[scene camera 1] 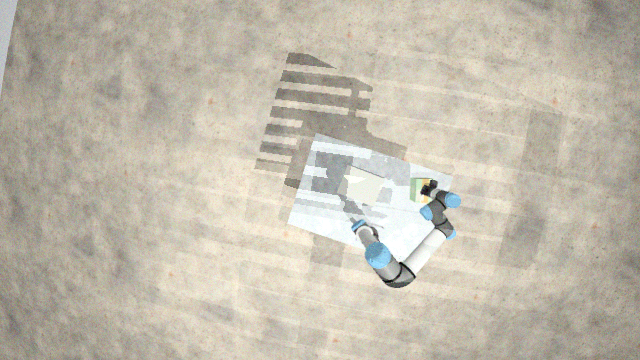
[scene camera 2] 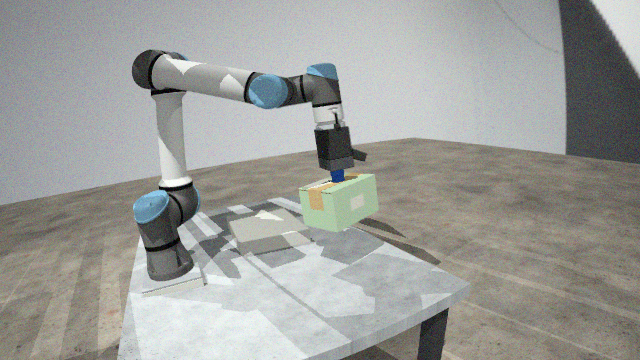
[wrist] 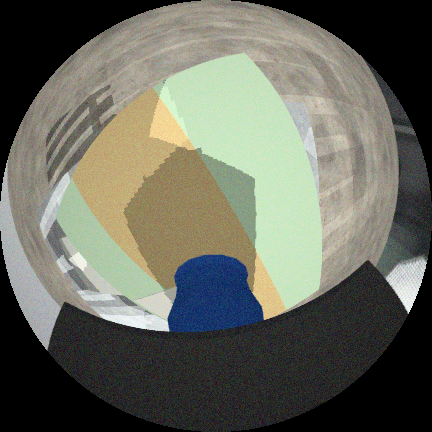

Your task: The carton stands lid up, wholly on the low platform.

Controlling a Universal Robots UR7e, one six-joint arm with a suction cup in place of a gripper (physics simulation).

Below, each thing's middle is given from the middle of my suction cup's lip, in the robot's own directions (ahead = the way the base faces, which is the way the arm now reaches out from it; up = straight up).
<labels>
The pale green carton (scene camera 2: 334, 206) is 6 cm below my suction cup. Also, from my suction cup: low platform (scene camera 2: 254, 232): 37 cm to the left, 23 cm below, 14 cm behind.
</labels>
